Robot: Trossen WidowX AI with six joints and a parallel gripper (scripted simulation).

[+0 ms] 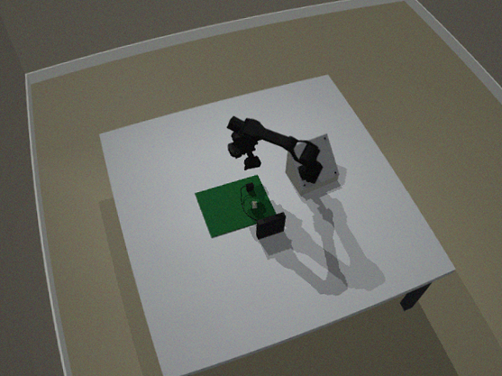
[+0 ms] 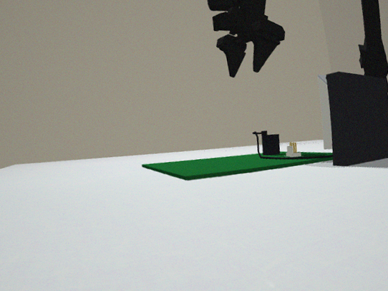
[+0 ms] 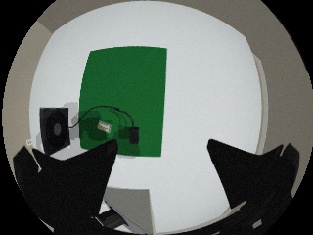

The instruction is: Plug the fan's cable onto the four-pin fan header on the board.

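Now: gripper tip 20 mm past the black plug, 50 mm to the right of it and 150 mm above it. Round my gripper tip: header 130 mm to the left, 170 mm below; then black fan 10 mm ahead, 280 mm to the left, 110 mm below; then green board 70 mm ahead, 90 mm to the left, 180 mm below.
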